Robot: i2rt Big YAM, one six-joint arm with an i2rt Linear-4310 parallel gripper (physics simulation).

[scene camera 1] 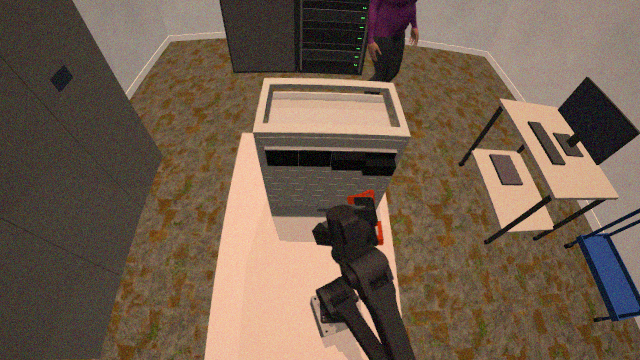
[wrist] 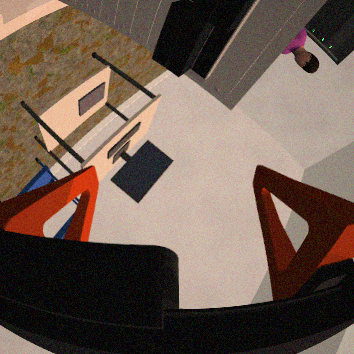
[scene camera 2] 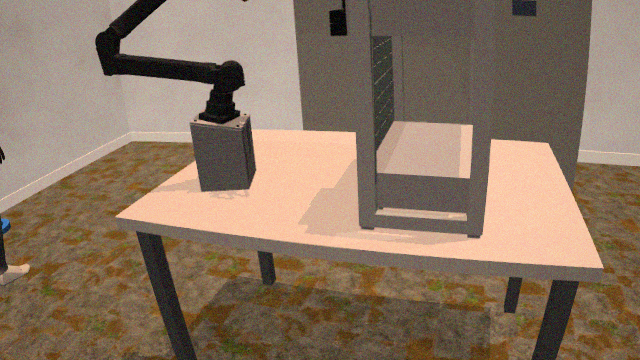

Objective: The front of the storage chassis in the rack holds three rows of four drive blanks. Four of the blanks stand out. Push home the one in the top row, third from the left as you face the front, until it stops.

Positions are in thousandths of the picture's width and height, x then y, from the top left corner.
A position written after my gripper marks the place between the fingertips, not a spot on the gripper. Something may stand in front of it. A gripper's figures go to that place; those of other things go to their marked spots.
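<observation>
My gripper (scene camera 1: 587,574): 0.71 m from the lens. Grey rack (scene camera 1: 498,412): 0.87 m from the lens. My gripper nearer to the lens than the grey rack.
</observation>
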